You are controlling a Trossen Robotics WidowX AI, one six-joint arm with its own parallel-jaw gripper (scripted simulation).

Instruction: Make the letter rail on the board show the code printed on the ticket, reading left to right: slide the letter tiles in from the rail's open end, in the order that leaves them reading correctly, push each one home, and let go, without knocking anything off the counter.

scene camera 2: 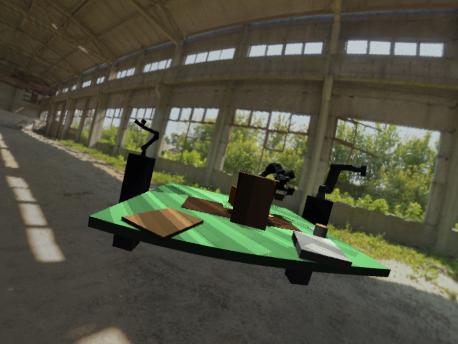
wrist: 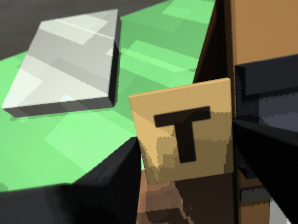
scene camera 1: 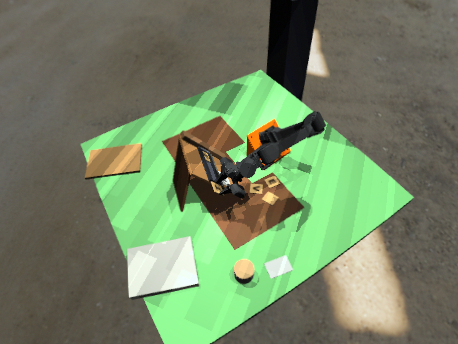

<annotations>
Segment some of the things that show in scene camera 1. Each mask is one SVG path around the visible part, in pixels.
A white slab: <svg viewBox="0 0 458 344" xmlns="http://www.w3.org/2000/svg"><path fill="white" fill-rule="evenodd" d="M190 236L127 249L129 298L131 300L200 286Z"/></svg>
A tan flat panel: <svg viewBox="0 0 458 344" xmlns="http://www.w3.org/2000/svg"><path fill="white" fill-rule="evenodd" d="M142 143L90 150L85 179L140 172Z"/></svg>
</annotations>
